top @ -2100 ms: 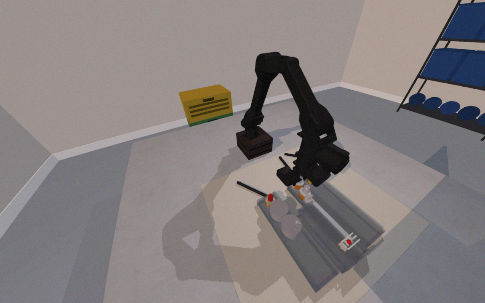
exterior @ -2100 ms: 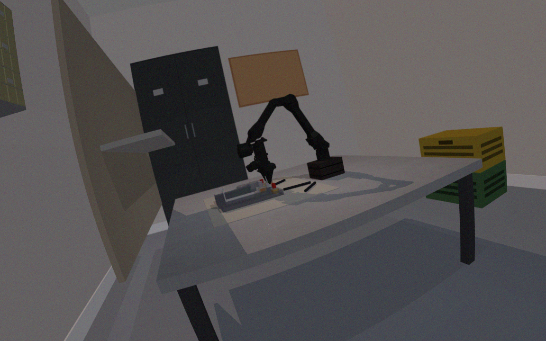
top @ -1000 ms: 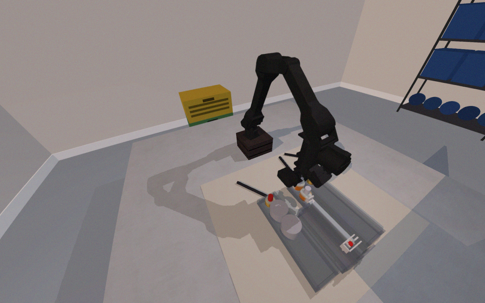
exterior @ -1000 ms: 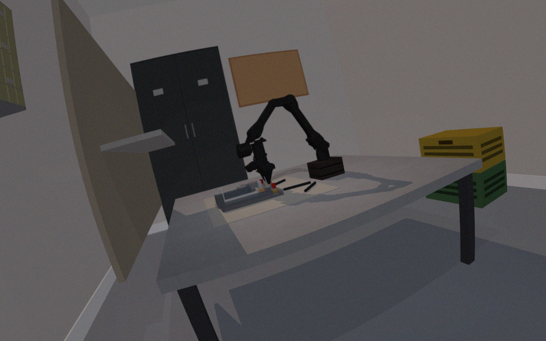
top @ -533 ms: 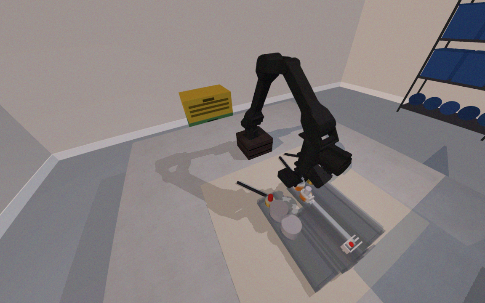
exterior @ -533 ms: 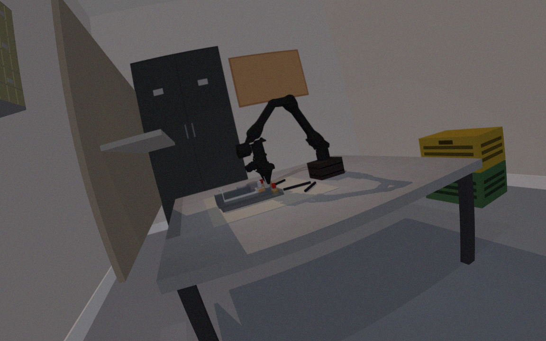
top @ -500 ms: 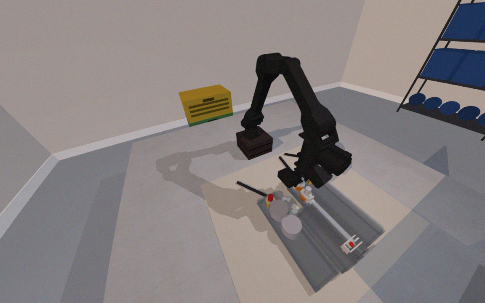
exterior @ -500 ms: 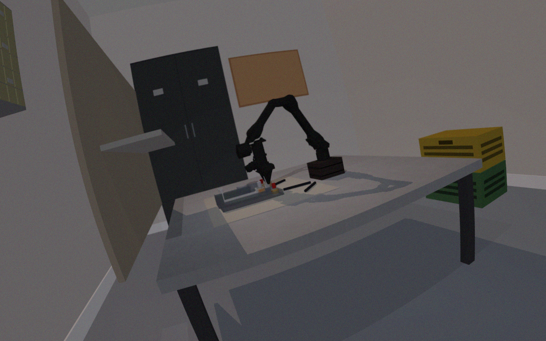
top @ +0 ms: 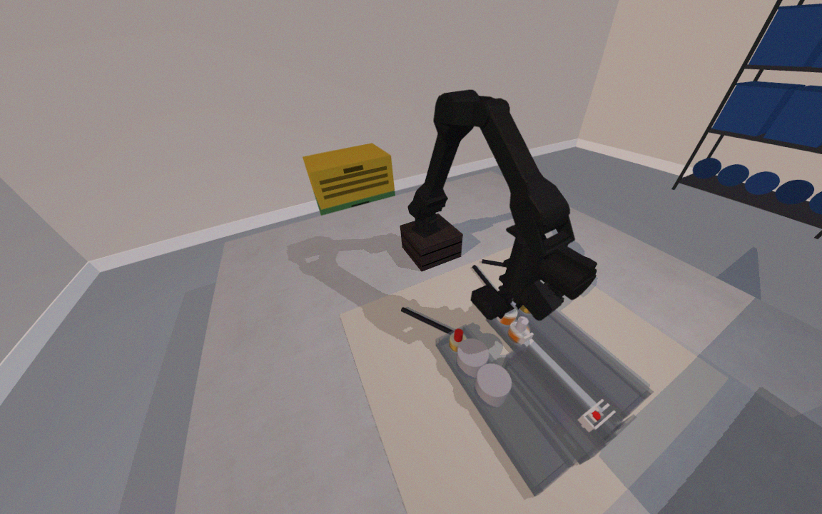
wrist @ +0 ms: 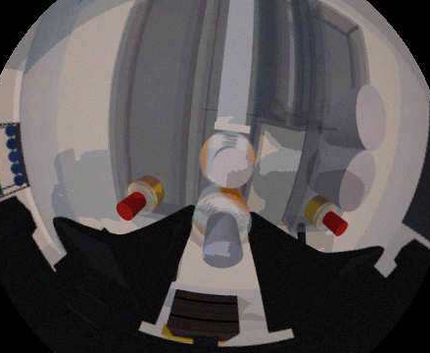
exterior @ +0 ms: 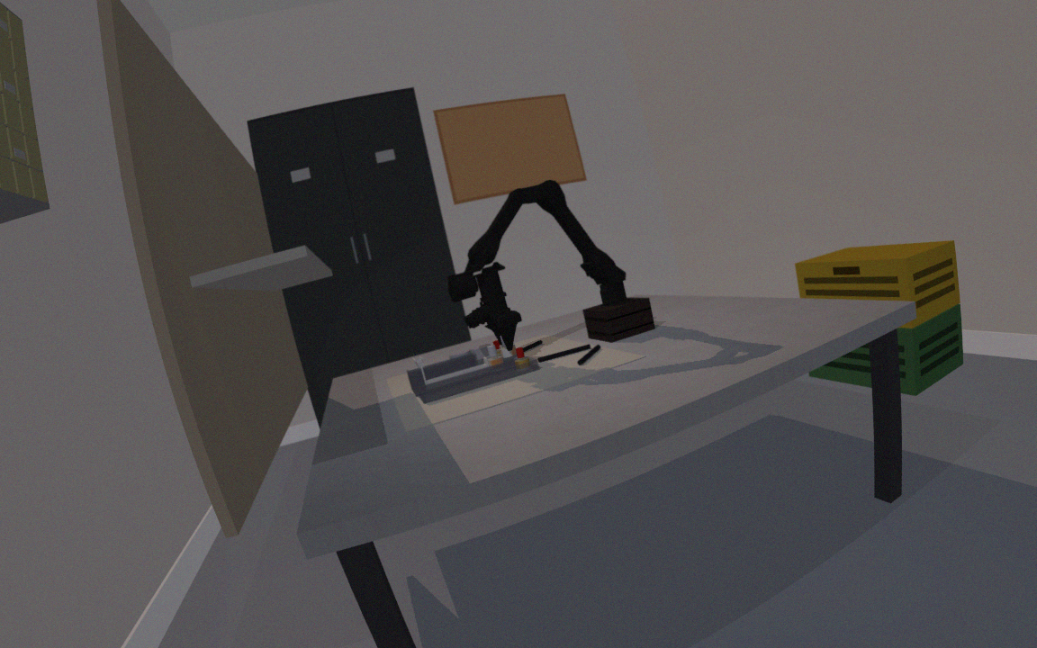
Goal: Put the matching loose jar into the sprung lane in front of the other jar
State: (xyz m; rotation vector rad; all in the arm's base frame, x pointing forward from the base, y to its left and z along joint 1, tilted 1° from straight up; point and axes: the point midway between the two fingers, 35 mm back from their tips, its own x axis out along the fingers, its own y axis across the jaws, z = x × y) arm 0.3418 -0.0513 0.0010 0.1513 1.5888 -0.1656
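Right now the rack is 140 mm ahead of my gripper tip, 50 mm to the right of it and 30 mm below it. Also, from my gripper tip: red mark (220 mm ahead, 80 mm to the right, 20 mm above).
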